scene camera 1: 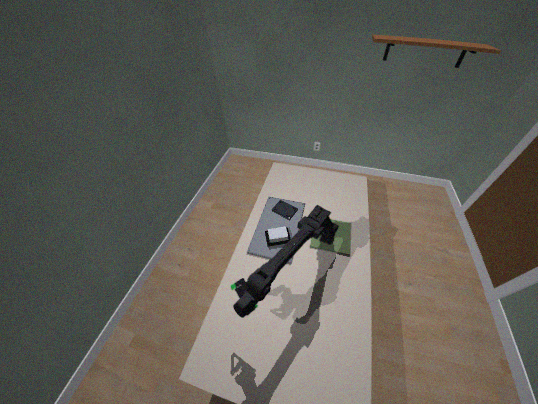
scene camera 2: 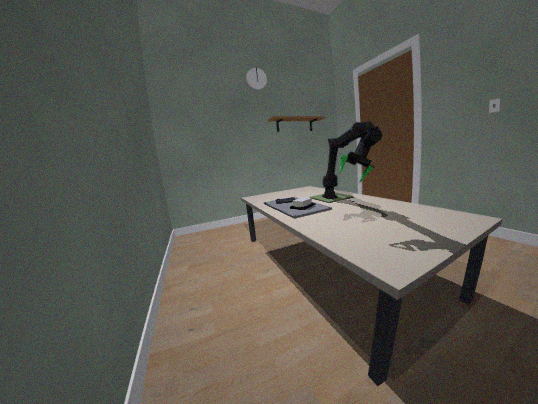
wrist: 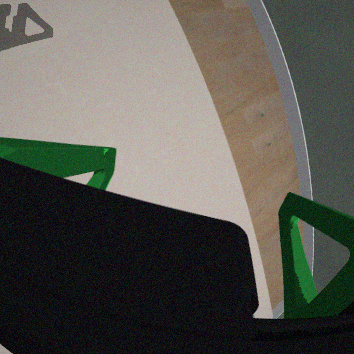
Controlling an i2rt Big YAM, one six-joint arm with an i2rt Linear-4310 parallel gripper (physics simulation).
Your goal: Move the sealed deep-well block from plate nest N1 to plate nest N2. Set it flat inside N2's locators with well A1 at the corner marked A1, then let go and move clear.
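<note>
The sealed deep-well block, pale on top, sits in a black nest on a grey board. A second dark nest, low and with no block on it, lies at the board's other end. The nest labels and the A1 mark are too small to read. My gripper is open and empty, with green fingers spread wide. It hangs high above the table, well apart from the block and the board. Neither block nor nests show in the wrist view.
The arm's base stands on a green mat beside the grey board. The arm reaches over the pale table, and its shadows fall across the table top. A wall shelf is far off.
</note>
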